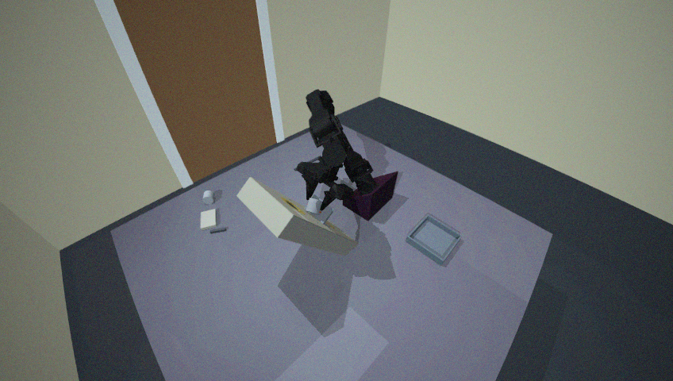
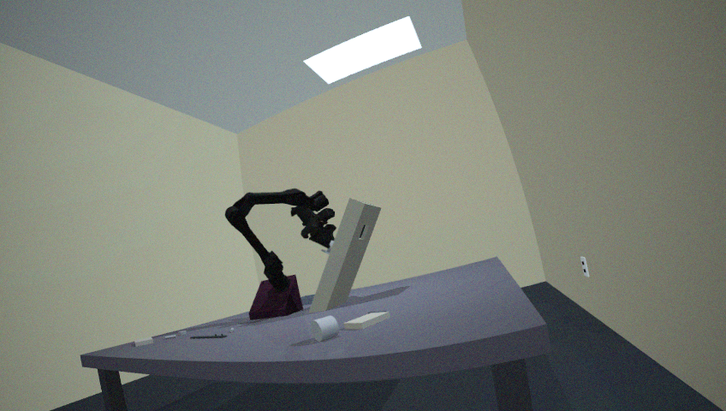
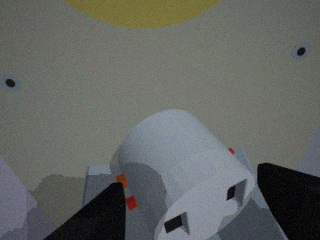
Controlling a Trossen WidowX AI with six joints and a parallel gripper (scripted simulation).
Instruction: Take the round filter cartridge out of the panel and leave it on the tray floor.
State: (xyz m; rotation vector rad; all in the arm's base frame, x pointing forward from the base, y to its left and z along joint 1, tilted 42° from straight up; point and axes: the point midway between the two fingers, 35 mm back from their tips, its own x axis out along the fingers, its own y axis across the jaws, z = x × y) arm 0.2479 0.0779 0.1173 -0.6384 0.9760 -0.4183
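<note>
My gripper tip is now 4 cm above the grey shelf, 1 cm to the right of it and 1 cm past it. From my gripper tip the other things lie so: round filter cartridge: right at my gripper tip; then dark rod: 33 cm to the right, 22 cm ahead, 21 cm below; then tray: 31 cm to the left, 31 cm behind, 21 cm below.
</note>
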